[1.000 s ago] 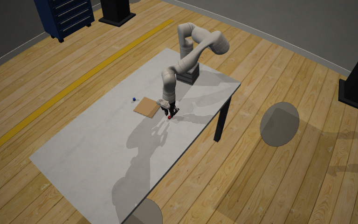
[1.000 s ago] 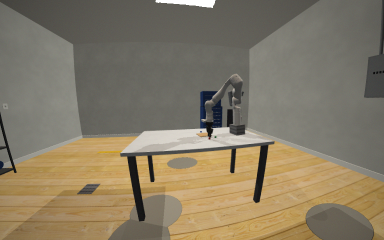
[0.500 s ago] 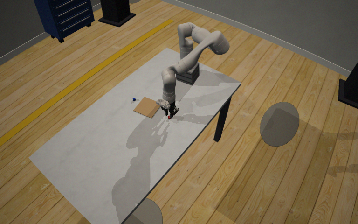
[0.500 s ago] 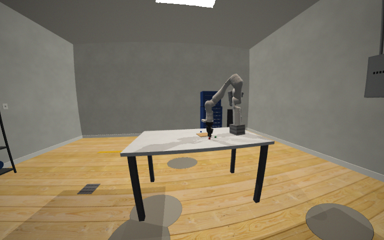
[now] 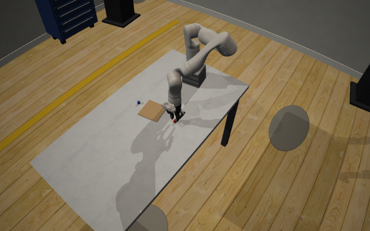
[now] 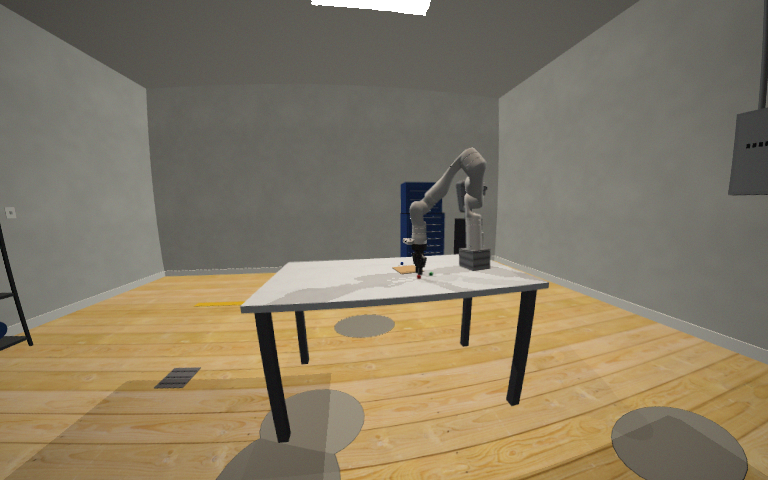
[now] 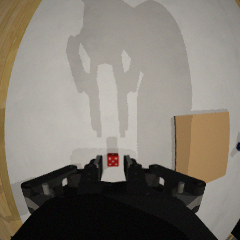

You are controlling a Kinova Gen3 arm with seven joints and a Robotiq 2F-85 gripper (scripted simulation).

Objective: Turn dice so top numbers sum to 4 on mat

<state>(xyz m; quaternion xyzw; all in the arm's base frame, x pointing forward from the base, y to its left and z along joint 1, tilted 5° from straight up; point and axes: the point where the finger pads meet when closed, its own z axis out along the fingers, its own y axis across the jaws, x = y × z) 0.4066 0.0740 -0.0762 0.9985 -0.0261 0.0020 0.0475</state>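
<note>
My hand is 3 cm above the red die. From my hand the other things lie so: blue die: 2 cm behind, 29 cm to the right, 3 cm below; tan mat: 1 cm behind, 17 cm to the right, 4 cm below; green die: 8 cm behind, 2 cm to the right, 3 cm below.
</note>
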